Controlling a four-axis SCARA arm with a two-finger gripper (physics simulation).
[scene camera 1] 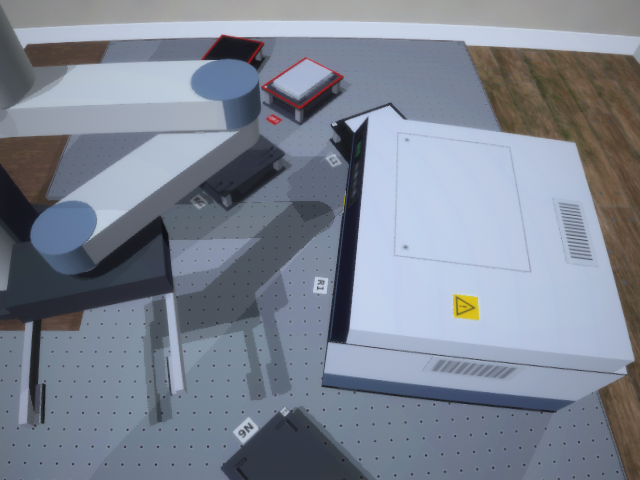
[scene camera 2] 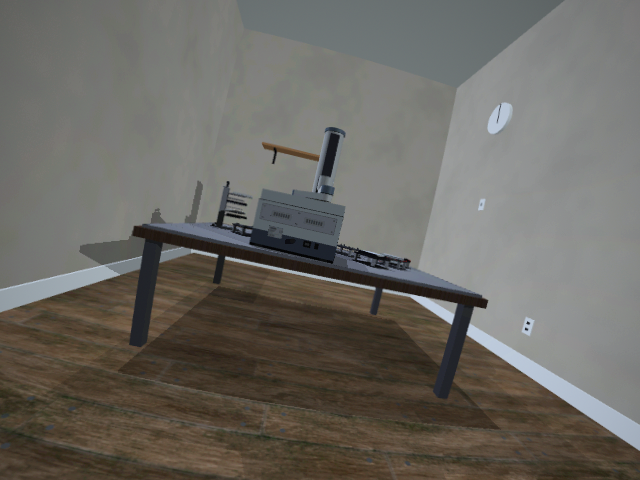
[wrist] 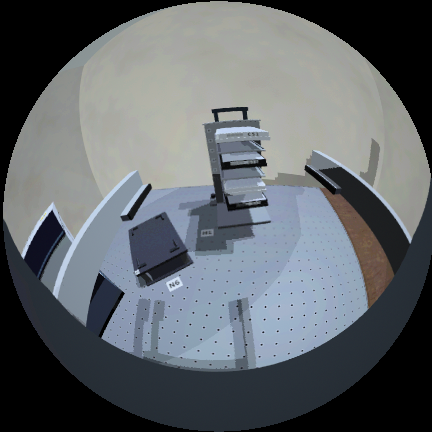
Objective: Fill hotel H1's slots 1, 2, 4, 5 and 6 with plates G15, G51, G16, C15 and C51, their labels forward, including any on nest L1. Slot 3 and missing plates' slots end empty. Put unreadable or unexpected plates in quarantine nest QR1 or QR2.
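Hotel H1 stands ahead in the wrist view, plates stacked on its shelves. The top plate is white, its C51 label facing me. Below are a dark-edged plate, a pale plate and a lowest dark-edged plate; their labels are too small to read. A bare shelf shows between dark-edged and pale plates. My gripper is wide open and empty, short of the hotel. A white plate lies on a red-rimmed quarantine nest. Nest L1, partly hidden, bears something flat and white.
A white instrument stands at the right in scene camera 1. Bare dark nest N6 stands left of the hotel in the wrist view. Another dark nest and a red-rimmed black nest are partly behind the arm.
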